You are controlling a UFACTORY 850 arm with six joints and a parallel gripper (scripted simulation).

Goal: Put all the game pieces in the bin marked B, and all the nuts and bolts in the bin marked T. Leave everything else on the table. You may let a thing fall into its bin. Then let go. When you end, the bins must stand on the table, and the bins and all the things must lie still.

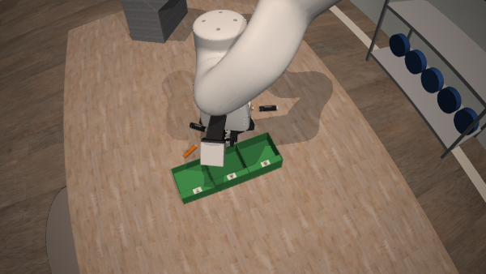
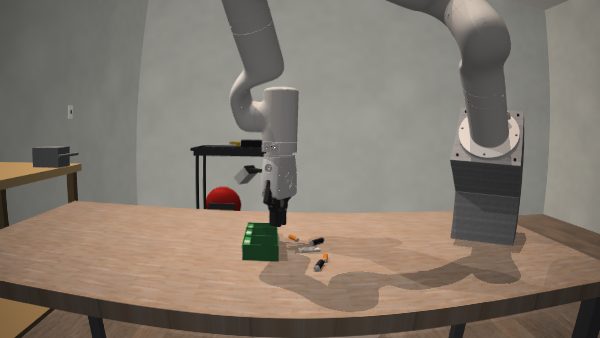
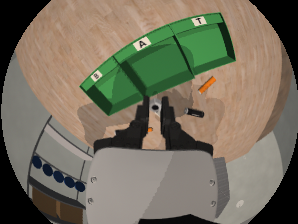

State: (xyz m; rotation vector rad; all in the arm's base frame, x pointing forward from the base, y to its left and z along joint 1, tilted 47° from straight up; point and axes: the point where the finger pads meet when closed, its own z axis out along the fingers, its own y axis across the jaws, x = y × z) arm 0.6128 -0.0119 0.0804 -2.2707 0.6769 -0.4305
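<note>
Now: the white domino 8 cm behind my hand, 1 cm to the left of it and 8 cm below it. Round my hand: orange battery (3 cm behind, 9 cm to the right, 8 cm below); then grey nut (2 cm below); then green three-compartment bin row (4 cm ahead, 2 cm to the right, 6 cm below).
</note>
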